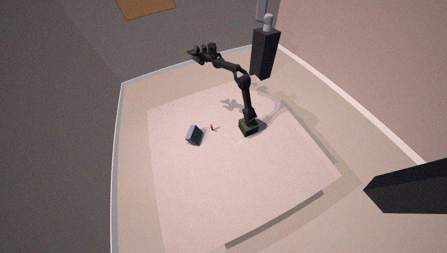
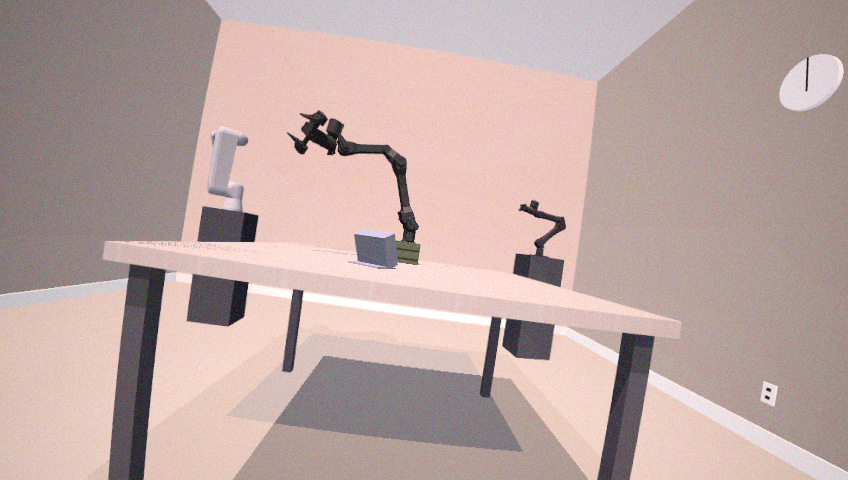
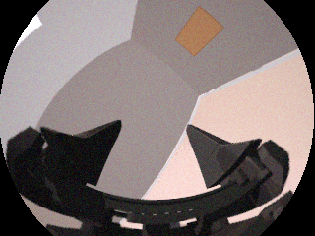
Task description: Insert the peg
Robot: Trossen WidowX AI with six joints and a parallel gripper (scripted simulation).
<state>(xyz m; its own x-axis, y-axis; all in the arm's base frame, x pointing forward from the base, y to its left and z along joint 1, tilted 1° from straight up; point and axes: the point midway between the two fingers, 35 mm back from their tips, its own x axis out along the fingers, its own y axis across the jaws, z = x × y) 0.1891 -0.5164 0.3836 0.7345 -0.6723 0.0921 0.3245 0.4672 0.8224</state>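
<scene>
The red peg lies 60 mm ahead of my gripper tip, 380 mm to the left of it and 430 mm below it. Round my gripper tip: sloped panel (220 mm ahead, 390 mm to the left, 430 mm below).
</scene>
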